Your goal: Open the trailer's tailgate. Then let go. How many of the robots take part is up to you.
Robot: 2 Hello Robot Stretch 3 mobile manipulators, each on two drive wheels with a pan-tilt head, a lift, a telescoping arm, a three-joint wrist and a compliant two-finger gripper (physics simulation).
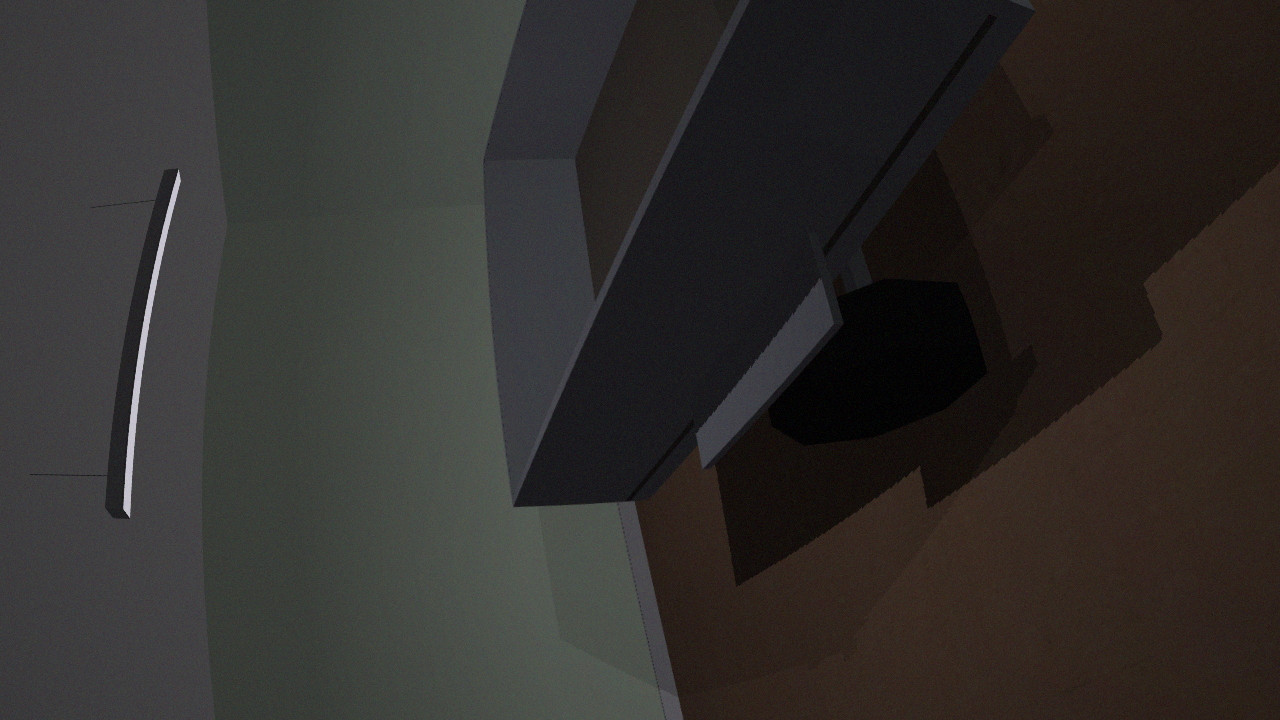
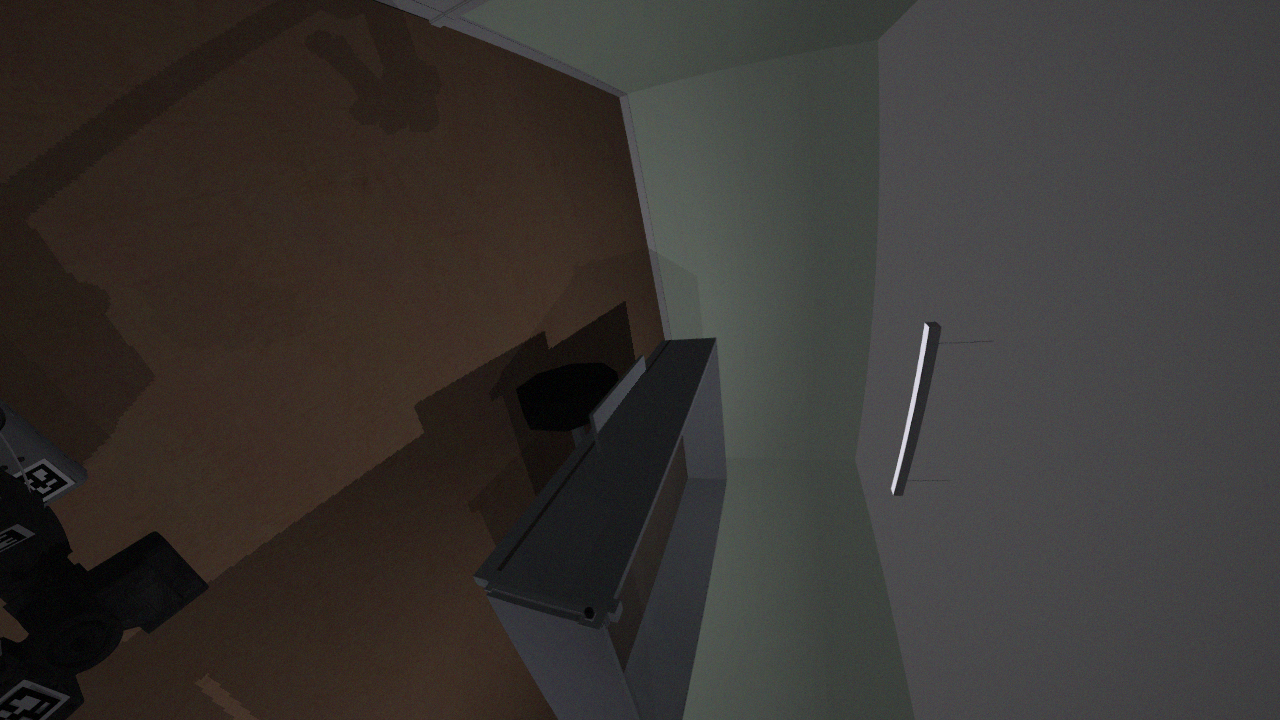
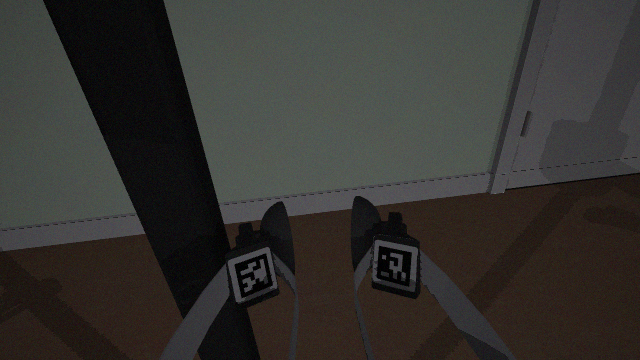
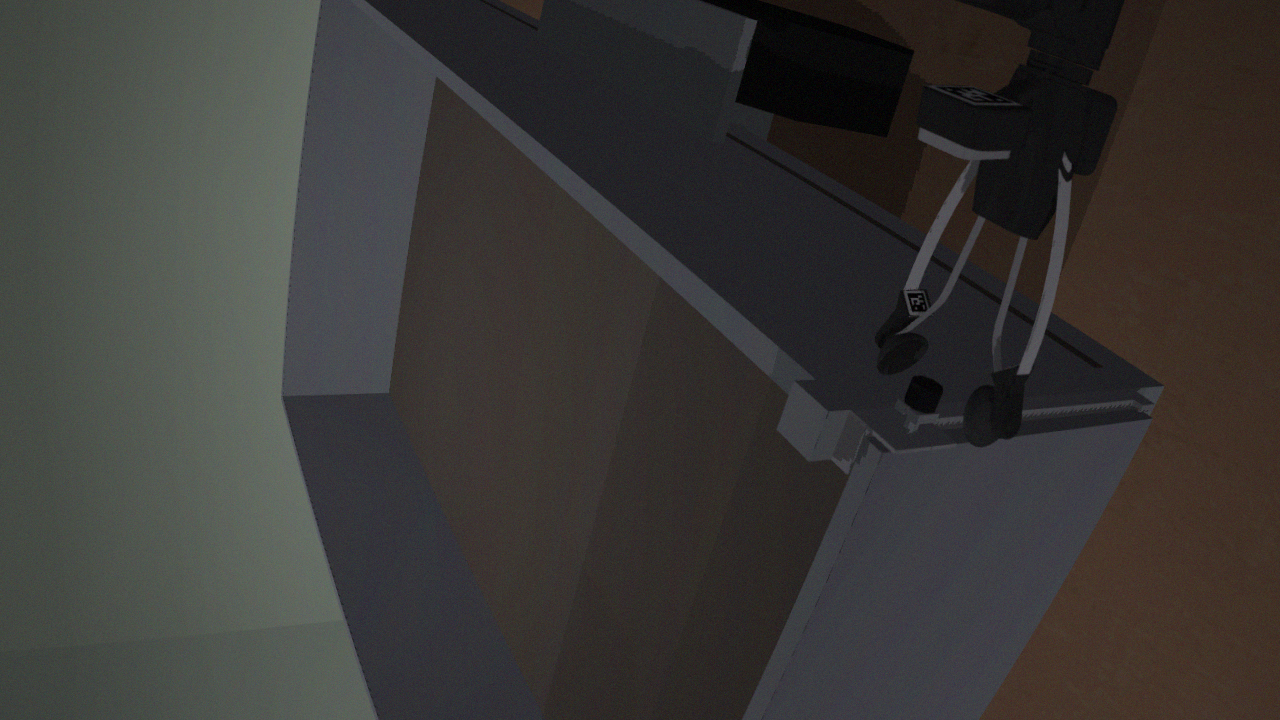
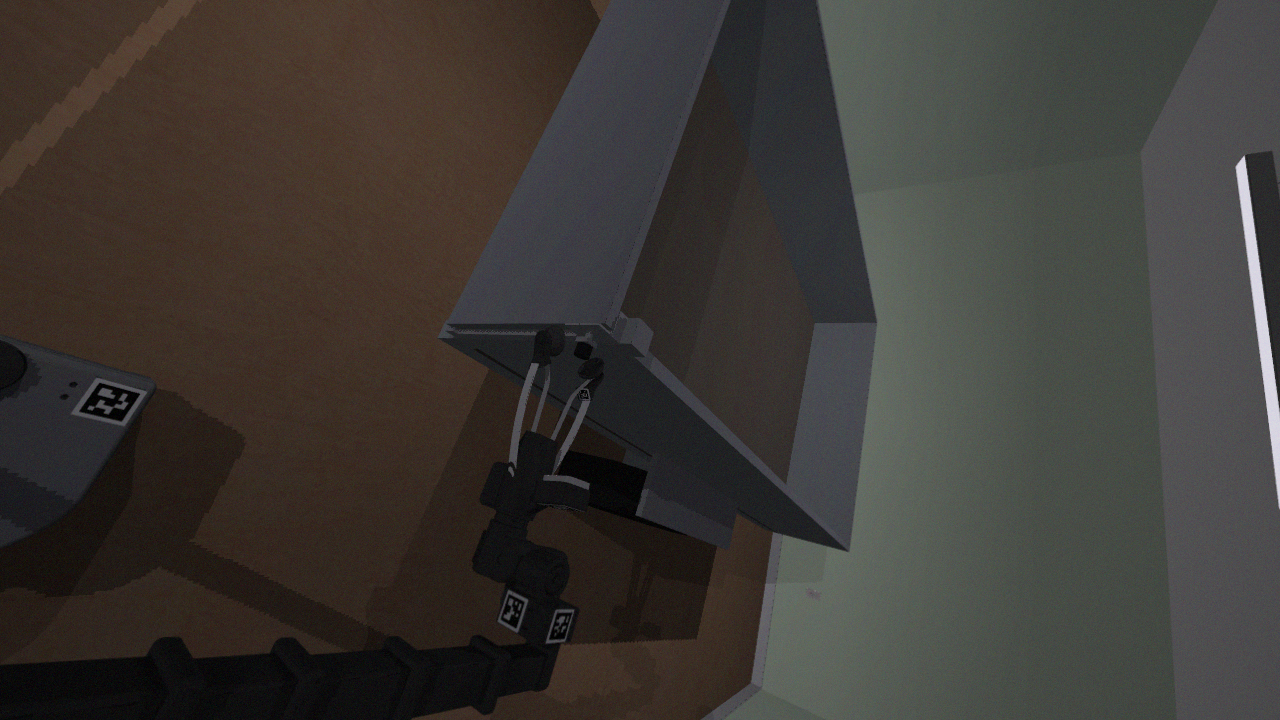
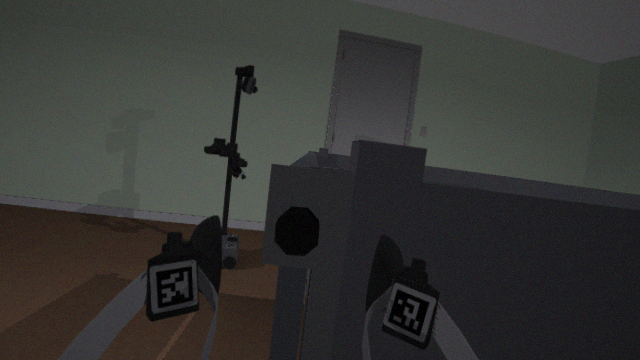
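Observation:
The grey trailer's long side wall (image 1: 707, 223) (image 2: 608, 483) (image 4: 716, 214) (image 5: 680, 402) has a black wheel below. The grey end panel, the tailgate (image 4: 975, 537) (image 5: 554, 205), stands upright at the corner. A small black knob (image 2: 588, 613) (image 4: 922, 394) (image 5: 583, 350) (image 6: 297, 231) sits near the top of that corner, beside a grey block (image 4: 805, 420) (image 5: 633, 333). r2's gripper (image 4: 941, 386) (image 5: 570, 355) (image 6: 296, 257) is open, its fingertips on either side of the knob and apart from it. r1's gripper (image 3: 322, 235) is open and empty, away from the trailer.
A dark post (image 3: 145, 150) stands left of r1's gripper. The black wheel (image 1: 886, 367) (image 2: 563, 396) sits under a grey fender (image 1: 769, 367). r1 (image 6: 232, 145) stands across the room, left of a door (image 6: 375, 95). r2's arm (image 5: 340, 685) reaches in low.

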